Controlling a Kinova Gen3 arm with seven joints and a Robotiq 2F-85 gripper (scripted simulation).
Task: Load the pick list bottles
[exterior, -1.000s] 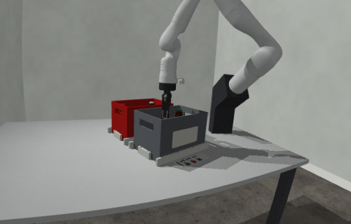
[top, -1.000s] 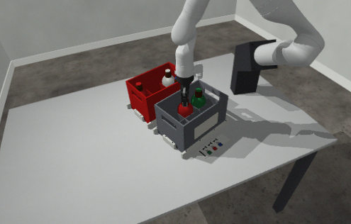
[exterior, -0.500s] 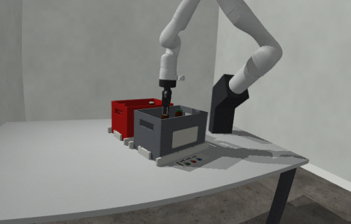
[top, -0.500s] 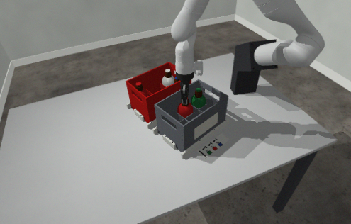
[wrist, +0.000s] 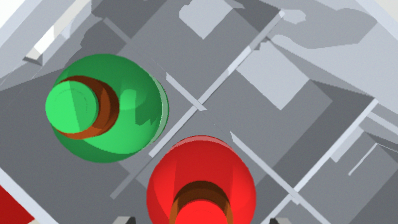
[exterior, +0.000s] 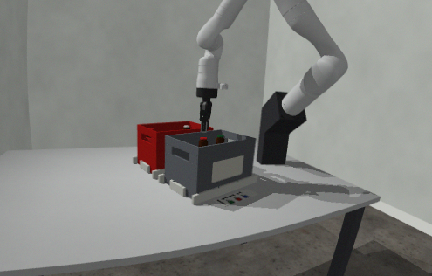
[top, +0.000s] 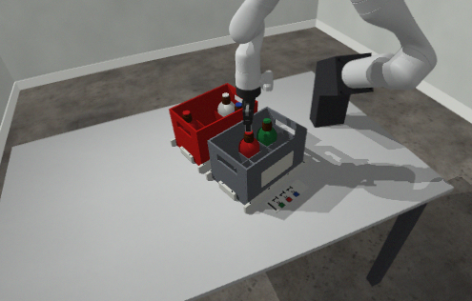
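My gripper is now 17 cm to the left of the blue-label bottle, 12 cm above it and 3 cm past it. From my hand the other things lie so: red crate 18 cm to the right, 12 cm below, 7 cm ahead; then grey crate 12 cm below, 4 cm to the left, 1 cm behind; then green-label bottle 12 cm below, 8 cm behind, 3 cm to the right.
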